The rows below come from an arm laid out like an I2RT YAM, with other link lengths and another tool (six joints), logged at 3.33 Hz.
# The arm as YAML. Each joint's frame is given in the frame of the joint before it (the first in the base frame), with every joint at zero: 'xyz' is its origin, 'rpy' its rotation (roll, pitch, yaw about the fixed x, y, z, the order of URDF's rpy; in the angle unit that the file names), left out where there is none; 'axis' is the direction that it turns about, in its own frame. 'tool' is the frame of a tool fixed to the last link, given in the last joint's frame.
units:
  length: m
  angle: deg
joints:
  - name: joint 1
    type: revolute
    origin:
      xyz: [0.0, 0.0, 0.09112]
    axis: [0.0, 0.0, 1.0]
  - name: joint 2
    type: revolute
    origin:
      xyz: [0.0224, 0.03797, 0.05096]
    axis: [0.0, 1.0, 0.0]
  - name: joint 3
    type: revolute
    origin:
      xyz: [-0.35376, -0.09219, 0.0]
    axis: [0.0, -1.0, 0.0]
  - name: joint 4
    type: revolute
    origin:
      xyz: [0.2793, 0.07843, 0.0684]
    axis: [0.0, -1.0, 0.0]
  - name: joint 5
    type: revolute
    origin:
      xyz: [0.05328, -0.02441, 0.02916]
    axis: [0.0, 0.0, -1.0]
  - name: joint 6
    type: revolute
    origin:
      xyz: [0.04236, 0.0, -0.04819]
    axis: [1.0, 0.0, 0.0]
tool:
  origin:
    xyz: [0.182, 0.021, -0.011]
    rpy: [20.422, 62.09, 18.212]
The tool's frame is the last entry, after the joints.
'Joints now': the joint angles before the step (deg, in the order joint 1, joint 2, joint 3, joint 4, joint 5, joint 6). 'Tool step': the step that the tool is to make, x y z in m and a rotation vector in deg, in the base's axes. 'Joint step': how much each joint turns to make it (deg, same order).
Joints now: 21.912 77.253 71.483 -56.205 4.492 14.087
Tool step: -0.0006 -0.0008 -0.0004 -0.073 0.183 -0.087
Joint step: -0.089 0.003 -0.003 -0.191 -0.001 -0.001
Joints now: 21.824 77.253 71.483 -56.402 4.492 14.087
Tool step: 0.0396 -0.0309 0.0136 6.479 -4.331 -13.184
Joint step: -7.761 -0.009 -0.015 5.645 -1.378 7.145
